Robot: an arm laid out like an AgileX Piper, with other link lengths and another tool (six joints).
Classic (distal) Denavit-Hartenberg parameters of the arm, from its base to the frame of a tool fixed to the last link. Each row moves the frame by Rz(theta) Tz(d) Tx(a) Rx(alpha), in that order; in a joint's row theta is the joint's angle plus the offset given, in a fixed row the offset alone. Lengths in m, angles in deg.
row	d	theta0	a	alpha
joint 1	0.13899	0	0	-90
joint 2	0	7.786	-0.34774	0
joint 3	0	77.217	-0.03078	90
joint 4	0.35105	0	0	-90
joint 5	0	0	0	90
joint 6	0.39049	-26.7	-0.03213	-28.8
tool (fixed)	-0.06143	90	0	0
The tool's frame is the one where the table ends.
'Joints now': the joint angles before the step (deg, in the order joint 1, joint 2, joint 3, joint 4, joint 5, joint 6). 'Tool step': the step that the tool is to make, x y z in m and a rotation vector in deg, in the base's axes. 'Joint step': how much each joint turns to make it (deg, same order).
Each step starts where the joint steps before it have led.
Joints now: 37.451, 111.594, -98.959, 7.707, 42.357, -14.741
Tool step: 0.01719, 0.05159, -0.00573, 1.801, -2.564, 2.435
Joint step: 2.071, 6.758, -7.173, 0.586, -2.639, -1.083
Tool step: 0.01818, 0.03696, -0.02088, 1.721, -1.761, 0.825
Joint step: 1.207, 6.297, -4.962, 0.507, -3.801, -0.349
